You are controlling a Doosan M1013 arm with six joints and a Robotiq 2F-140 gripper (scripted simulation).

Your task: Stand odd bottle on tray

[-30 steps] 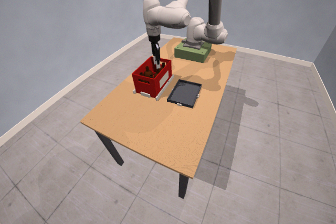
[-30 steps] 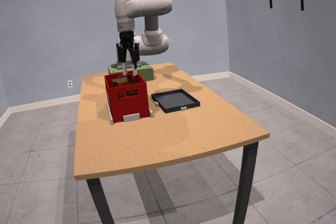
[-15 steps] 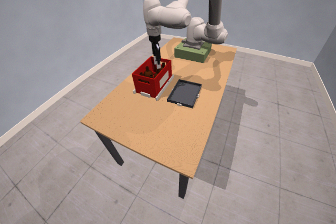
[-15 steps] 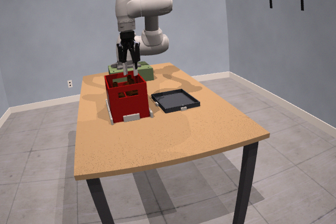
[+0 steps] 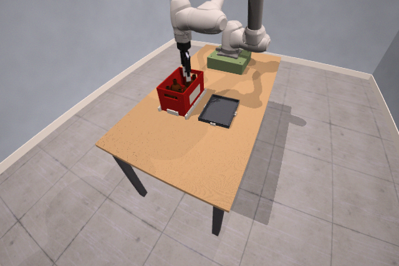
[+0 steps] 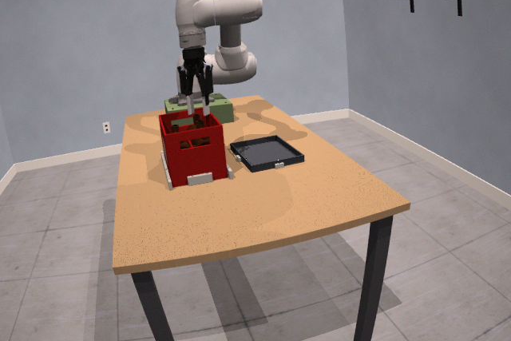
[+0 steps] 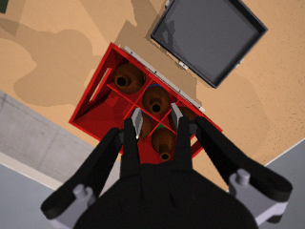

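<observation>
Now: hand 4 cm to the left of the red crate and 13 cm above it. From my hand the other things lie so: dark grey tray 1 cm ahead, 22 cm to the left, 20 cm below; glass bottle 9 cm ahead, 9 cm to the right, 13 cm below.
</observation>
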